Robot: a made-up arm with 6 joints.
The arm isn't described. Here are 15 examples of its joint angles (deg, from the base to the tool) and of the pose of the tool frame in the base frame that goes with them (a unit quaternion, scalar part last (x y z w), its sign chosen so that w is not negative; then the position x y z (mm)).
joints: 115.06 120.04 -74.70 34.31 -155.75 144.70
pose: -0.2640 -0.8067 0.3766 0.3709 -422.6 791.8 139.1
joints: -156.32 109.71 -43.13 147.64 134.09 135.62
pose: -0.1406 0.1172 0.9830 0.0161 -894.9 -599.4 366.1
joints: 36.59 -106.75 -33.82 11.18 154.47 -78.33
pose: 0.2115 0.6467 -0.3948 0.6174 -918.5 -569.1 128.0
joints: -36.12 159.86 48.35 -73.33 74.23 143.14
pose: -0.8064 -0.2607 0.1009 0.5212 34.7 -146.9 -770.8
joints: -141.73 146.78 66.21 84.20 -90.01 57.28
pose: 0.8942 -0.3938 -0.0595 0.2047 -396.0 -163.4 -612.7
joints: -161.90 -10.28 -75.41 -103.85 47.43 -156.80
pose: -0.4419 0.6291 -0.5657 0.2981 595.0 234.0 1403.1
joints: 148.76 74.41 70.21 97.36 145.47 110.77
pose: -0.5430 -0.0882 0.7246 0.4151 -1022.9 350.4 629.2
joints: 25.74 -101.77 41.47 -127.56 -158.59 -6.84
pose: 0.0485 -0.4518 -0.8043 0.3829 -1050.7 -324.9 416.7
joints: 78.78 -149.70 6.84 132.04 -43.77 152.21
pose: 0.3702 0.3073 0.7610 0.4351 -181.0 -861.1 -646.8
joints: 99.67 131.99 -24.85 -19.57 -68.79 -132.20
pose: 0.0351 0.4225 -0.3417 0.8387 -327.2 1129.7 -90.5
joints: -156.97 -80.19 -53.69 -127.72 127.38 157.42
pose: -0.8655 0.1390 -0.0364 0.4798 939.7 418.9 405.8
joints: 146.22 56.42 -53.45 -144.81 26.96 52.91
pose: -0.2572 0.7556 0.3692 0.4761 -668.7 391.2 1546.8
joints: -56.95 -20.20 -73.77 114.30 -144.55 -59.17
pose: -0.1830 0.0270 0.7034 0.6863 -352.5 430.3 1454.3
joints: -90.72 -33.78 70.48 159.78 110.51 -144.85
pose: -0.1359 0.3920 -0.7169 0.5603 182.5 542.4 1595.5
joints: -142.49 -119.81 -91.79 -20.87 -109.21 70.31
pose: 0.5730 0.6066 -0.0691 0.5468 548.6 214.4 -108.5
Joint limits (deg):
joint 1: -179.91..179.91
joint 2: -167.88..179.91
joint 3: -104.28..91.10
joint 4: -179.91..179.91
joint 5: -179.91..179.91
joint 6: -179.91..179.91
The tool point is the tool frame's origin. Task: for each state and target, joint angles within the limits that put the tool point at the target. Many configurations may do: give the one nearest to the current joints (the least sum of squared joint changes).
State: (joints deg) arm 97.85 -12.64 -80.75 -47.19 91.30 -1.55
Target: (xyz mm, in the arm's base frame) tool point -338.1 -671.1 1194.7
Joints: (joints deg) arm 57.52 -28.47 -104.28 -75.78 94.02 -4.05
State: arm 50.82 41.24 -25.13 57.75 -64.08 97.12
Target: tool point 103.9 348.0 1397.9
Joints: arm 75.18 45.48 -71.77 34.96 -81.48 94.66
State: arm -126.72 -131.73 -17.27 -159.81 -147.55 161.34
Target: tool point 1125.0 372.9 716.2
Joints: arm -153.31 -82.52 -13.34 -160.69 -128.52 163.96
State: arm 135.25 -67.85 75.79 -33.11 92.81 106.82
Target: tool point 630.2 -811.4 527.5
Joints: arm 127.29 -107.93 69.93 -35.44 98.14 107.07
